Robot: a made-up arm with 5 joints.
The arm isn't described. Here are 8 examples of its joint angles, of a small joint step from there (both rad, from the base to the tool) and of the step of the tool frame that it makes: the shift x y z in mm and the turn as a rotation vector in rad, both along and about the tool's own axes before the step.
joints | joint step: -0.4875 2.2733 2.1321 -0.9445 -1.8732 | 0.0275 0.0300 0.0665 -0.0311 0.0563
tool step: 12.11 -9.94 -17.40 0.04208 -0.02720 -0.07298
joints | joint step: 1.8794 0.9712 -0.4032 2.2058 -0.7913 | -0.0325 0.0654 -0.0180 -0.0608 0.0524
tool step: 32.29 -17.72 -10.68 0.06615 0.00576 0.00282
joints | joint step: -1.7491 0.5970 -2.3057 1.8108 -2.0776 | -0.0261 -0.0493 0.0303 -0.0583 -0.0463
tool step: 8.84 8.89 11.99 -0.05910 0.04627 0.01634
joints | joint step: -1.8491 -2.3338 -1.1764 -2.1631 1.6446 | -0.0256 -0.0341 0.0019 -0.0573 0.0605
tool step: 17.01 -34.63 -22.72 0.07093 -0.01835 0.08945
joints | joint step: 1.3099 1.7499 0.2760 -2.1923 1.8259 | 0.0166 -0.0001 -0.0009 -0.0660 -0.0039
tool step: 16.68 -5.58 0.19 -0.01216 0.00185 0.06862
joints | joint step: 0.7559 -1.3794 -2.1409 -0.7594 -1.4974 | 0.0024 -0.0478 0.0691 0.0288 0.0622
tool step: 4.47 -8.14 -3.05 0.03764 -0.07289 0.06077
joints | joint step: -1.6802 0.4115 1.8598 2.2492 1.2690 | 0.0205 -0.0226 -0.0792 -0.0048 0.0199
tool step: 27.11 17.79 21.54 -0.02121 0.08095 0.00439
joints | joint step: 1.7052 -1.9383 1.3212 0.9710 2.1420 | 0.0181 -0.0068 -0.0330 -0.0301 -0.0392
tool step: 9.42 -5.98 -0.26 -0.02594 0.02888 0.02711
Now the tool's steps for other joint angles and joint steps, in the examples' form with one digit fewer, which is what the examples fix.
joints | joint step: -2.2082 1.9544 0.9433 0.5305 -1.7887 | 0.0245 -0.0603 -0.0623 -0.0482 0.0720
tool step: -5.5 -7.8 -17.3 0.1672 0.0125 -0.0911
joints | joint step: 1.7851 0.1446 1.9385 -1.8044 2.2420 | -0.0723 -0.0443 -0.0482 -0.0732 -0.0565
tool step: 40.6 51.8 6.7 -0.1304 0.0592 0.1129
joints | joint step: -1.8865 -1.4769 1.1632 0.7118 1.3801 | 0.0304 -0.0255 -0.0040 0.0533 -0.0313
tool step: -18.7 11.2 -1.2 -0.0343 -0.0257 -0.0518
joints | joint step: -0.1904 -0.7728 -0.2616 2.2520 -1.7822 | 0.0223 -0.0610 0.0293 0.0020 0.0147
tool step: -18.7 6.1 3.0 0.0434 0.0467 -0.0526
